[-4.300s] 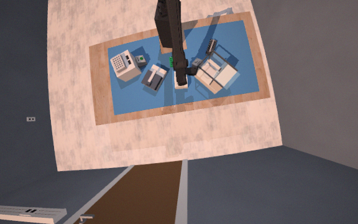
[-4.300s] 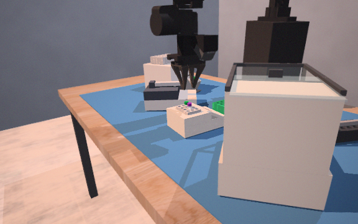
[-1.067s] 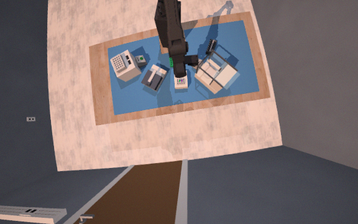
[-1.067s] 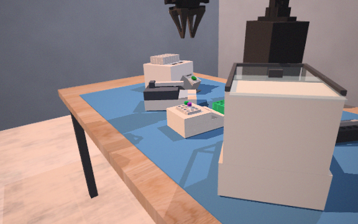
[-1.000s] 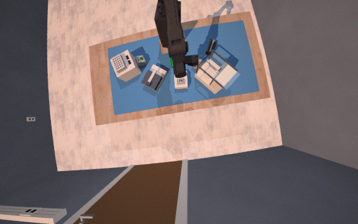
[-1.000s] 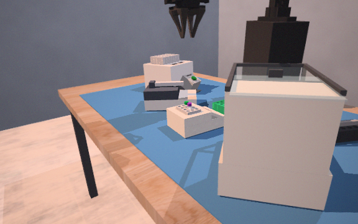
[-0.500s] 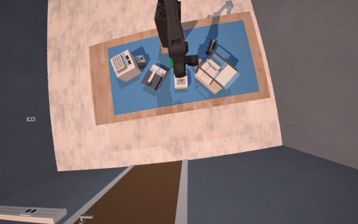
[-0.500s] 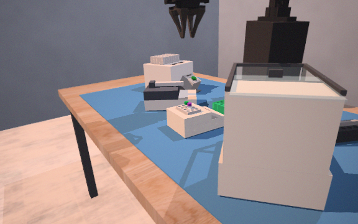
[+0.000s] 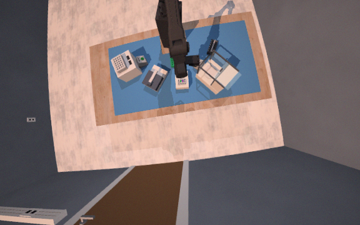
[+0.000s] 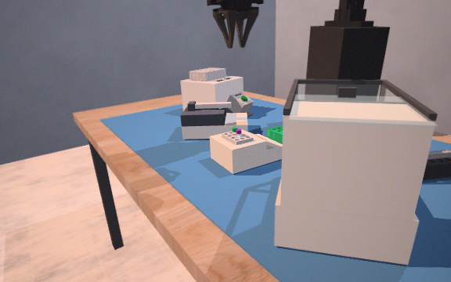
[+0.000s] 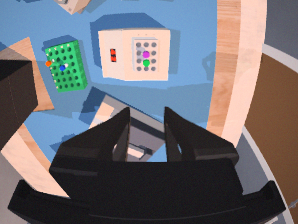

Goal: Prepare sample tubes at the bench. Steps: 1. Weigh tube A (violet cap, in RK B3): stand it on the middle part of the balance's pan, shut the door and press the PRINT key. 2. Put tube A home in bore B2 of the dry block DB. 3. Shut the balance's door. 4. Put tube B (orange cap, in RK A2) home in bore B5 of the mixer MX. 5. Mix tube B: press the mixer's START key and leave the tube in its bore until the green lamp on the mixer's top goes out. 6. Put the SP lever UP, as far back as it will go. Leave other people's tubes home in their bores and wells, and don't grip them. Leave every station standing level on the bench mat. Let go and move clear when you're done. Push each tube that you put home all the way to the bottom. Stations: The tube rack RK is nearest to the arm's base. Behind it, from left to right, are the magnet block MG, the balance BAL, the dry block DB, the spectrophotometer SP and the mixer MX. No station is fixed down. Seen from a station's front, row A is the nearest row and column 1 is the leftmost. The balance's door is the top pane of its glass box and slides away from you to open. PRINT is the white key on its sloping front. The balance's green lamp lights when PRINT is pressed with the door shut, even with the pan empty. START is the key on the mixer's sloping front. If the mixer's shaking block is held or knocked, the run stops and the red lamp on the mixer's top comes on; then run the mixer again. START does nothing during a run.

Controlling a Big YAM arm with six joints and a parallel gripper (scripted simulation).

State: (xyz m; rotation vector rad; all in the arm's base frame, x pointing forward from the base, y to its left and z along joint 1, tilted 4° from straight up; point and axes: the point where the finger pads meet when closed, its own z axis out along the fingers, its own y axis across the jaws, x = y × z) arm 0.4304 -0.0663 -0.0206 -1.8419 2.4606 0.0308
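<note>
Right now the balance door is 9 cm ahead of my hand, 28 cm to the left of it and 7 cm below it. From my hand the other things lie so: dry block 3 cm behind, 25 cm below; spectrophotometer lever 13 cm behind, 22 cm to the right, 19 cm below; blue-capped tube 20 cm behind, 3 cm to the left, 25 cm below.
</note>
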